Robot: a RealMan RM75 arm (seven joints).
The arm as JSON. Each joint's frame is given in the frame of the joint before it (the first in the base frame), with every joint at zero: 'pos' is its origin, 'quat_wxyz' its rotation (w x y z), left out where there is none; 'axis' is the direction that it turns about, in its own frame. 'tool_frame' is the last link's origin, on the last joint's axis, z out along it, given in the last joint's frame.
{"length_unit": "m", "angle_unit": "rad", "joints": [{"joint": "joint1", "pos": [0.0, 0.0, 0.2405], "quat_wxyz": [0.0, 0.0, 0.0, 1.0], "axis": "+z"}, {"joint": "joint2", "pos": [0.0, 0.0, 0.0], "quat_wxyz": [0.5, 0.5, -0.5, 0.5], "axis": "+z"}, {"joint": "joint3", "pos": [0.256, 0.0, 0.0], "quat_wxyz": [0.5, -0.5, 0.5, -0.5], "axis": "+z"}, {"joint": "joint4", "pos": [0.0, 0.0, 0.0], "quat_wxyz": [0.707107, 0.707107, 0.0, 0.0], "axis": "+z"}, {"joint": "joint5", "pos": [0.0, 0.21, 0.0], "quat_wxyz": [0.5, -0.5, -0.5, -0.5], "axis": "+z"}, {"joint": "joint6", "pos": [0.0, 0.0, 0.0], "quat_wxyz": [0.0, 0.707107, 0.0, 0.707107], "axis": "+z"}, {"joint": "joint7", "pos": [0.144, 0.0, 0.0], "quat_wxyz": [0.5, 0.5, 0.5, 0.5], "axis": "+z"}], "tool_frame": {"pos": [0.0, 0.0, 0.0]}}
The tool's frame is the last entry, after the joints.
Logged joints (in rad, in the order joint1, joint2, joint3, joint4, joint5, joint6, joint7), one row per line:
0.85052, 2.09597, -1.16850, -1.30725, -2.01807, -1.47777, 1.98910
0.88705, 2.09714, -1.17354, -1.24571, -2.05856, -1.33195, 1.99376
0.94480, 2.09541, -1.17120, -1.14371, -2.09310, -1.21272, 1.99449
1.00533, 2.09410, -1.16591, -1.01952, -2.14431, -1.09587, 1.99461
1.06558, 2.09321, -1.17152, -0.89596, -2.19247, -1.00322, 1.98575
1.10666, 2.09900, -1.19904, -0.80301, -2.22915, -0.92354, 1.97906
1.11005, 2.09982, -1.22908, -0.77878, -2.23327, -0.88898, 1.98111
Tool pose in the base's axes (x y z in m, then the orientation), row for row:
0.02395, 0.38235, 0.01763, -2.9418, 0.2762, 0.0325
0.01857, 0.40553, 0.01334, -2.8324, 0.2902, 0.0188
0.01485, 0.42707, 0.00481, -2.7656, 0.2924, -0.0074
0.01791, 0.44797, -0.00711, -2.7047, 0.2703, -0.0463
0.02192, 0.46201, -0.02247, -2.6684, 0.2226, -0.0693
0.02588, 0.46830, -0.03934, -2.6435, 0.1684, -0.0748
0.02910, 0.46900, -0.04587, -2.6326, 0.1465, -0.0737
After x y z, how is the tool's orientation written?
As angles about the fixed x, y, z axes (roll, pitch, yaw), in radians.
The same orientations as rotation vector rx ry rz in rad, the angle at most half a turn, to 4 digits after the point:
-2.9195, -0.0068, 0.4104
-2.8078, 0.0375, 0.4143
-2.7380, 0.0868, 0.4013
-2.6760, 0.1428, 0.3504
-2.6448, 0.1631, 0.2737
-2.6275, 0.1548, 0.1969
-2.6195, 0.1467, 0.1672

